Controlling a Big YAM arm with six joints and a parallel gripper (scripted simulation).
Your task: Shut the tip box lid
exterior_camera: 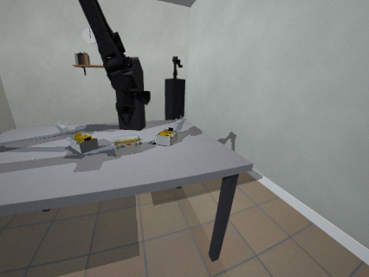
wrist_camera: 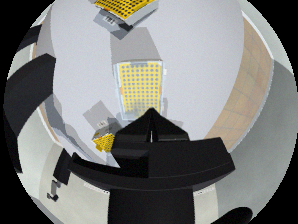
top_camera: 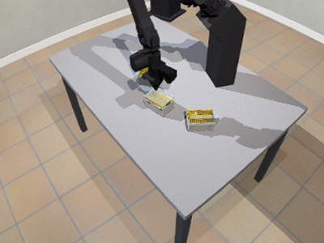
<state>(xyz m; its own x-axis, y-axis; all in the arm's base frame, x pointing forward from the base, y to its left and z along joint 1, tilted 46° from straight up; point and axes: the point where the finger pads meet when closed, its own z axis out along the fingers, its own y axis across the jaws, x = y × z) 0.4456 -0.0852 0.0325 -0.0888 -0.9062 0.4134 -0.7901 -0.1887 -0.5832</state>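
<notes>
Now: hand 2 cm past the lid and 8 cm above it.
</notes>
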